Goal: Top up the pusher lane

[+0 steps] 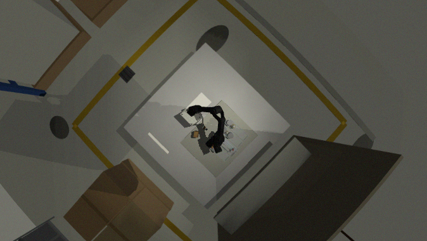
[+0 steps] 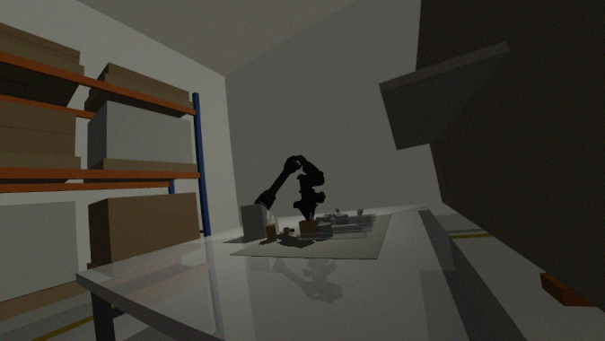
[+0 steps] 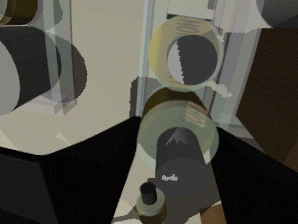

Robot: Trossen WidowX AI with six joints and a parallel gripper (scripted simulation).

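Right now my gripper tip is 12 cm past the amber bottle, 4 cm above it and 1 cm to the right of it. From my gripper tip the other things lie so: brown box 16 cm behind, 10 cm to the right, 2 cm below.
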